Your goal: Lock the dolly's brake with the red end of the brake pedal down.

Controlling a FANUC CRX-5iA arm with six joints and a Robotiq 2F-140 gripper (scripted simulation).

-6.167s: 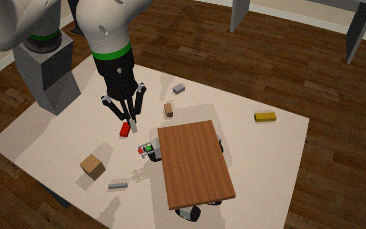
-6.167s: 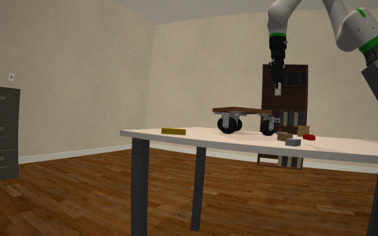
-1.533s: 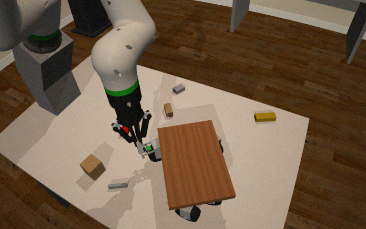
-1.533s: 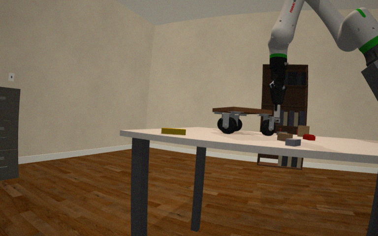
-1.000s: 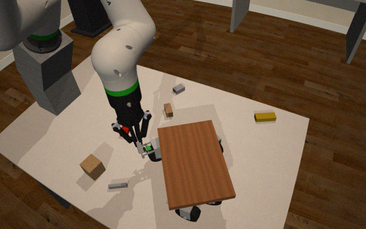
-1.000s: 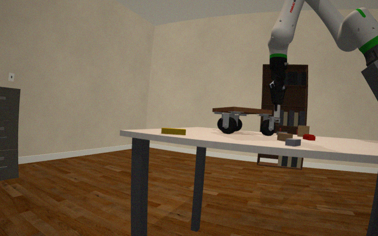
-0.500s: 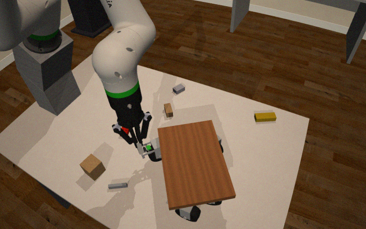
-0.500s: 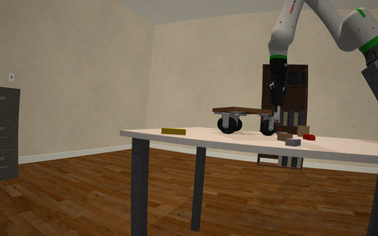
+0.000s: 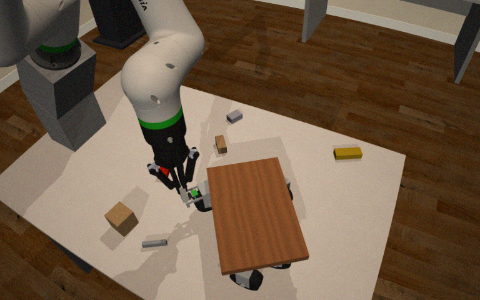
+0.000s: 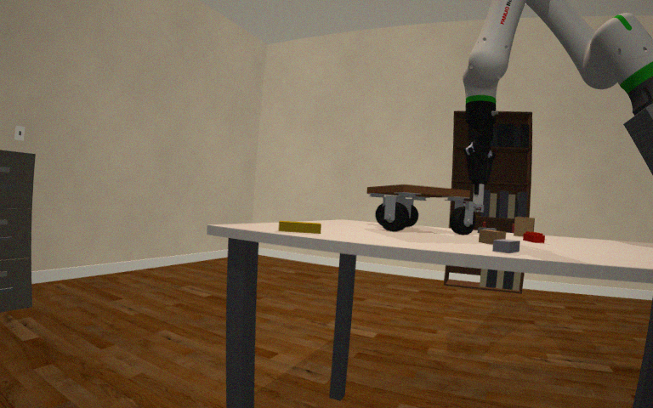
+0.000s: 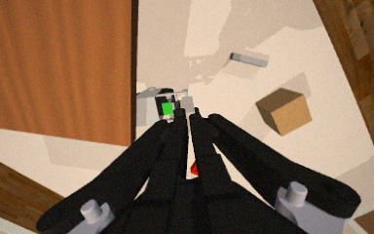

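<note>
Right now my hand is 1 cm short of the brake pedal, 1 cm to the right of it and 4 cm above it. Also, from my hand: grey bar (3 cm behind, 13 cm to the right, 11 cm below); tan cube (15 cm behind, 12 cm to the right, 9 cm below); red brick (16 cm behind, 9 cm to the left, 10 cm below).
</note>
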